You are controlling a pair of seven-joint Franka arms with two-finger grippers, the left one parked.
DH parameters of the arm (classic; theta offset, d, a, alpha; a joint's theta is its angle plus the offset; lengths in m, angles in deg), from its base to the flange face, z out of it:
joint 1: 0 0.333 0 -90
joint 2: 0 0 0 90
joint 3: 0 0.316 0.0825 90
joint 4: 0 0 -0.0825 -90
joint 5: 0 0.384 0 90
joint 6: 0 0 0.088 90
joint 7: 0 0.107 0 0
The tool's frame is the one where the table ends.
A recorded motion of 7 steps. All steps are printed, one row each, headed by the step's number.
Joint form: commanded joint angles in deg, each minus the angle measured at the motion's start. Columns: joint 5, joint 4, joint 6, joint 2, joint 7, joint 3, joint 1.
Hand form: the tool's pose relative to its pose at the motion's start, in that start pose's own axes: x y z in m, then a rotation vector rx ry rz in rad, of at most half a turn. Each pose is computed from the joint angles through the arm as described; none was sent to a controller.
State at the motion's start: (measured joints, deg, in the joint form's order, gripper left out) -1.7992 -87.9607 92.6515 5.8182 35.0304 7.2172 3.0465
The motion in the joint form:
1: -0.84 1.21 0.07 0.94 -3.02 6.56 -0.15
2: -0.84 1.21 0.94 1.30 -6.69 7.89 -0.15
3: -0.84 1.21 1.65 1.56 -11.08 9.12 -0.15
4: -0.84 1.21 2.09 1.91 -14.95 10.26 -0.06
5: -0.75 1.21 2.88 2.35 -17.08 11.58 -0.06
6: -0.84 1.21 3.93 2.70 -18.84 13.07 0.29
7: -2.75 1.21 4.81 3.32 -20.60 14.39 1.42
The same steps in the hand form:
1: -0.0325 -0.0507 -0.0030 0.0050 0.0093 -0.1642
2: -0.0385 -0.0624 -0.0014 0.0139 0.0155 -0.2514
3: -0.0447 -0.0727 -0.0005 0.0214 0.0216 -0.3494
4: -0.0512 -0.0828 0.0017 0.0258 0.0226 -0.4383
5: -0.0578 -0.0941 0.0041 0.0354 0.0260 -0.4981
6: -0.0684 -0.1087 0.0050 0.0461 0.0365 -0.5606
7: -0.0812 -0.1260 0.0087 0.0273 0.0573 -0.6369

